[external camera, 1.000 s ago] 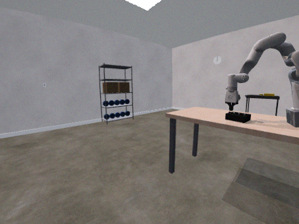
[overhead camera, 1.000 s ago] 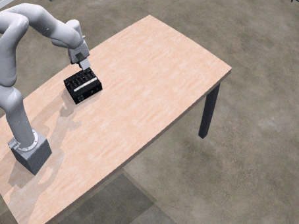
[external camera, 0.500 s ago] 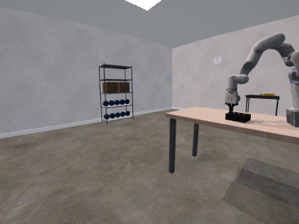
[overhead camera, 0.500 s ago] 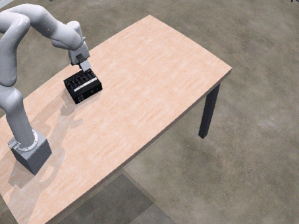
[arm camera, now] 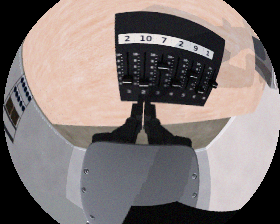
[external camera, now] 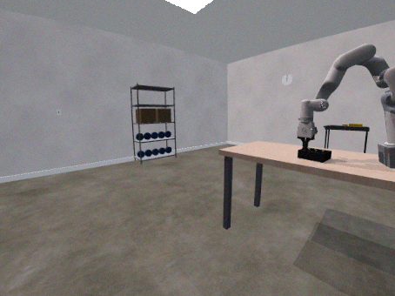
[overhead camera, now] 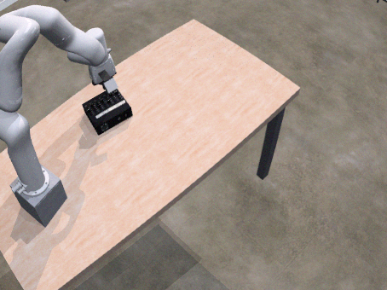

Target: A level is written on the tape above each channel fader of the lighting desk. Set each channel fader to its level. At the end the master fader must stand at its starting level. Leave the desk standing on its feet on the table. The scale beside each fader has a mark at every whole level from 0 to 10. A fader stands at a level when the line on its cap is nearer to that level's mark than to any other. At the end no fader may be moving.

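Now: the fader cap 40 mm to the right of my hand, 40 mm behind it and 30 mm below it.
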